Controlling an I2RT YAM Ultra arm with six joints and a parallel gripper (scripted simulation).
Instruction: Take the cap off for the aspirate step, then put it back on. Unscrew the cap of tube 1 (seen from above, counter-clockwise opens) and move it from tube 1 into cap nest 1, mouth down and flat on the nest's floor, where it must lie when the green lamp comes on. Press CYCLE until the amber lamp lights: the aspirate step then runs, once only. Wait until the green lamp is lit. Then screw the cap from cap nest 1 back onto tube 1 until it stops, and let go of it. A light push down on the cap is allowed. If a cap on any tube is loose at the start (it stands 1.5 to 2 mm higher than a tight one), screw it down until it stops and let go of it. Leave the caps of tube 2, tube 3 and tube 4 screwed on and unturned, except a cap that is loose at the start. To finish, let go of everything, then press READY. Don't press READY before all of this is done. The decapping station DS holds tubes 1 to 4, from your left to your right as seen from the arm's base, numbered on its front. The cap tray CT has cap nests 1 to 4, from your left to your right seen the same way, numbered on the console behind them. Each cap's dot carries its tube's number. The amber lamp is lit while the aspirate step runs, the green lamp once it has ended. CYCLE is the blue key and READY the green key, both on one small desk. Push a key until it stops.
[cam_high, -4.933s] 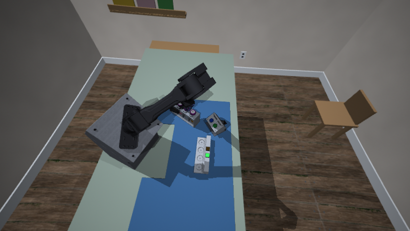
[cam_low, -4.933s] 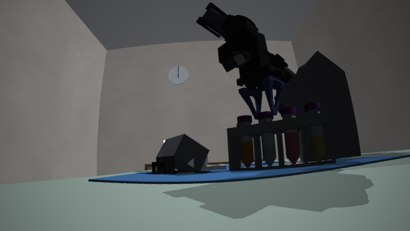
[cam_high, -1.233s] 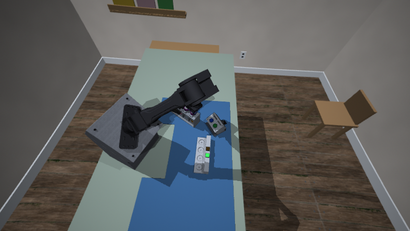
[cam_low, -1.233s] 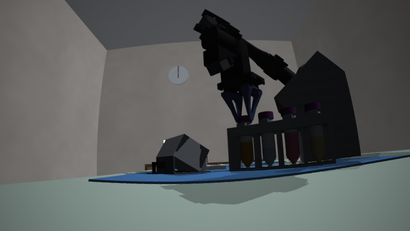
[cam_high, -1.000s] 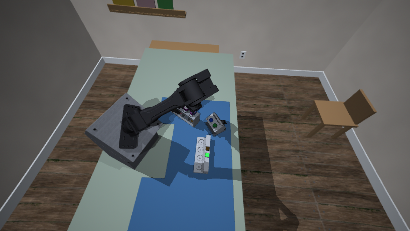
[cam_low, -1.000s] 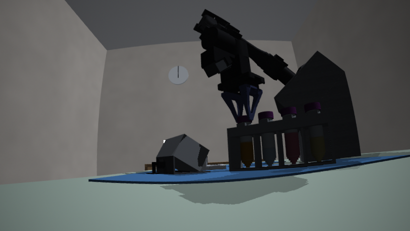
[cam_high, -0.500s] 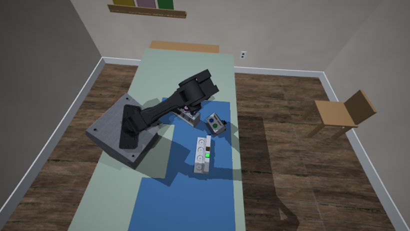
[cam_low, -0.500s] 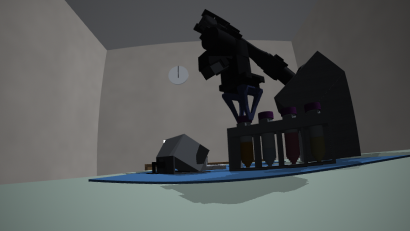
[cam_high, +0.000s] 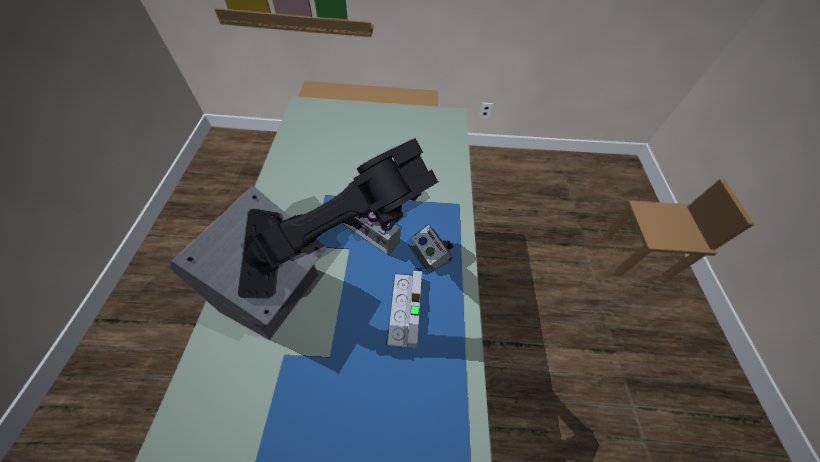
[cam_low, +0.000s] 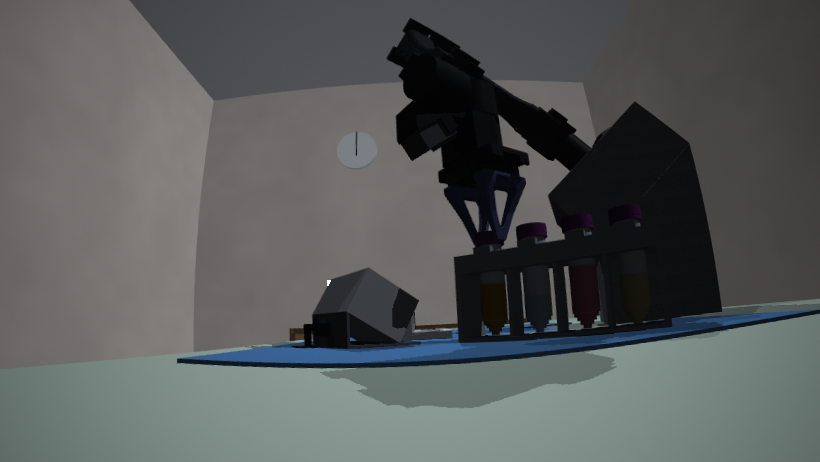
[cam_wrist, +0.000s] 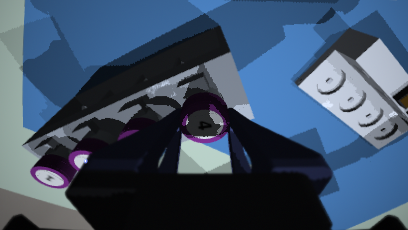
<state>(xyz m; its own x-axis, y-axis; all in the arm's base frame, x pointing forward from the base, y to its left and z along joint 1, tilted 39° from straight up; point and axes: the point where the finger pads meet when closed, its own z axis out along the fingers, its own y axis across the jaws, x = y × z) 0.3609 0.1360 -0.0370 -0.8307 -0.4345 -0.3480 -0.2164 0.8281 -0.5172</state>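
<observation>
Right now the green ready key is 120 mm ahead of my hand, 100 mm to the right of it and 50 mm below it. Also, from my hand: key desk (130 mm ahead, 80 mm to the right, 60 mm below); then threaded neck of tube 1 (120 mm to the left, 100 mm behind); then blue cycle key (110 mm ahead, 50 mm to the right, 50 mm below).
</observation>
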